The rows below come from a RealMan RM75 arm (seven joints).
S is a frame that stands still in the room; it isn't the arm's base.
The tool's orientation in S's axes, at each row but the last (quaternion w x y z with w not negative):
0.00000 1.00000 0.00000 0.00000
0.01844 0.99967 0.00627 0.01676
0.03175 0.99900 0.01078 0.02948
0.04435 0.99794 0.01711 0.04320
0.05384 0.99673 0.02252 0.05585
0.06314 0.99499 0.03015 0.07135
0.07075 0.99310 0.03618 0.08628
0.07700 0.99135 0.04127 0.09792
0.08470 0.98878 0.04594 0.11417
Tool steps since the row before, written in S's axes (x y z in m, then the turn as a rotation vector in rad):
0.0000 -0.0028 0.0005 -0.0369 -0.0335 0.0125
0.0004 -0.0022 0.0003 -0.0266 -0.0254 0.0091
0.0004 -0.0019 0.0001 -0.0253 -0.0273 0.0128
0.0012 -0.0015 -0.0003 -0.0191 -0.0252 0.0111
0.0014 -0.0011 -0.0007 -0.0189 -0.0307 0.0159
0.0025 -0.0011 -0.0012 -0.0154 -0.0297 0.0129
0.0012 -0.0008 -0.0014 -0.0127 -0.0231 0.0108
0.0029 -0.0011 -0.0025 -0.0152 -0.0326 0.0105
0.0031 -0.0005 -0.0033 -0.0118 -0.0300 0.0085
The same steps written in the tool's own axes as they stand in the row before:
0.0000 0.0028 -0.0005 -0.0369 0.0335 -0.0125
0.0004 0.0022 -0.0002 -0.0266 0.0254 -0.0091
0.0004 0.0019 0.0000 -0.0251 0.0276 -0.0125
0.0011 0.0015 0.0005 -0.0190 0.0255 -0.0105
0.0013 0.0011 0.0010 -0.0186 0.0315 -0.0146
0.0022 0.0011 0.0017 -0.0155 0.0303 -0.0113
0.0009 0.0007 0.0017 -0.0126 0.0236 -0.0097
0.0023 0.0009 0.0032 -0.0160 0.0328 -0.0085
0.0022 0.0001 0.0040 -0.0129 0.0301 -0.0062

